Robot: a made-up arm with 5 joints.
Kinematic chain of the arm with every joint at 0, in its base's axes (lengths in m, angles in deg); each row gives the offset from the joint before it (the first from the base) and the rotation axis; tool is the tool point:
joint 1: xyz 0 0 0.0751 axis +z
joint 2: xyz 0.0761 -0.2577 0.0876 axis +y
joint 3: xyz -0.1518 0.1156 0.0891 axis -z
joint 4: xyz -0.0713 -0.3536 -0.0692 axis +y
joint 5: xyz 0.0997 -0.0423 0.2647 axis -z
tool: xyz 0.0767 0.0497 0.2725
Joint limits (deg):
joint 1: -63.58..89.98
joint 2: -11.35..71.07
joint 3: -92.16..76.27
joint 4: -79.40..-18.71
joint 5: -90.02..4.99
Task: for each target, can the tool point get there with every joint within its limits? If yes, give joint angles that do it. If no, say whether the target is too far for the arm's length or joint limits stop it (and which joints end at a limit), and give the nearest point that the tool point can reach.
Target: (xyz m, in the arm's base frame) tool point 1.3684 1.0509 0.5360
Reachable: no: too far | nearest point 0.7067 0.4667 0.4012 | short by 0.893 m
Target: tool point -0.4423 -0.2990 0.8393
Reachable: yes | joints -31.51 40.25 -3.68 -70.40 -36.27
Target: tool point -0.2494 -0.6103 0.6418
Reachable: yes | joints -15.13 8.60 -45.11 -51.76 -41.34
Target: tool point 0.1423 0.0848 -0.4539
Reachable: no: joint limits stop it (at a limit: joint 1, joint 2, joint 3, joint 4, joint 5) | nearest point 0.7199 0.2961 0.0380 | short by 0.788 m
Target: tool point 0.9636 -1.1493 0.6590
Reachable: no: too far | nearest point 0.5452 -0.6503 0.4925 | short by 0.672 m
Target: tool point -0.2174 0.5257 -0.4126
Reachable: no: joint limits stop it (at a limit: joint 2, joint 4, joint 5) | nearest point -0.2804 0.6781 0.1719 | short by 0.607 m
